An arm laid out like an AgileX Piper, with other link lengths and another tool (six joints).
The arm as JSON. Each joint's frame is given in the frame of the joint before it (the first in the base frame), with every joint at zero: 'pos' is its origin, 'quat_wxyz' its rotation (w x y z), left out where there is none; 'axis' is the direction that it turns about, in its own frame. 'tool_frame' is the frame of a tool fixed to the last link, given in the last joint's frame.
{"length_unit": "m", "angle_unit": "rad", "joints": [
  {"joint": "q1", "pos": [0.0, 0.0, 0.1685], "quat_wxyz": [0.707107, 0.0, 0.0, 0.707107], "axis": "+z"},
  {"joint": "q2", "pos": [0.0, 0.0, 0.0], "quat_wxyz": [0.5, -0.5, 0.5, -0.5], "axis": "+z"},
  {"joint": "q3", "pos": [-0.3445, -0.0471, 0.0], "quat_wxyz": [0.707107, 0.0, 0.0, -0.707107], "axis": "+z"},
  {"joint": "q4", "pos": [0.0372, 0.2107, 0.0], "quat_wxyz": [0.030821, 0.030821, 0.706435, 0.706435], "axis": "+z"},
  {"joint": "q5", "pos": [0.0, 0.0, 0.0], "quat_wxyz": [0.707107, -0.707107, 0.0, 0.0], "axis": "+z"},
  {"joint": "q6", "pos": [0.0, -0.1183, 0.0], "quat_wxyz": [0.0, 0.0, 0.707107, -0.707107], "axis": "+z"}
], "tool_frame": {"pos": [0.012, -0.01, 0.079], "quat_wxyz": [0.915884, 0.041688, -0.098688, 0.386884]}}
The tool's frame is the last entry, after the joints.
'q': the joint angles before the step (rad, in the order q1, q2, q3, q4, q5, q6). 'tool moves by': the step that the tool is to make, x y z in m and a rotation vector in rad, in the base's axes. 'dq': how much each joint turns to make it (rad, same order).
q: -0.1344 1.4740 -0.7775 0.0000 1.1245 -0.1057
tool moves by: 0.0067 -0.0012 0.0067 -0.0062 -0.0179 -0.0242
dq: -0.0001 -0.0029 -0.0348 0.0000 0.0191 0.0244
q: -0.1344 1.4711 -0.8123 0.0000 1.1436 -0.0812
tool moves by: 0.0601 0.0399 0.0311 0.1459 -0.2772 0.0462
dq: 0.0569 -0.0133 -0.1094 0.2053 -0.1293 -0.1017
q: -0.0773 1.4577 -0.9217 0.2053 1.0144 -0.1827
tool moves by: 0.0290 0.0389 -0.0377 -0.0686 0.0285 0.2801
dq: 0.1874 0.1719 -0.0294 -0.0594 -0.1030 -0.0801
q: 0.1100 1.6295 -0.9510 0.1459 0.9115 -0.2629
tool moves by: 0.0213 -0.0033 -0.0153 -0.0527 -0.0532 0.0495
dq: 0.0159 0.0571 -0.0001 -0.0628 -0.1037 -0.0068
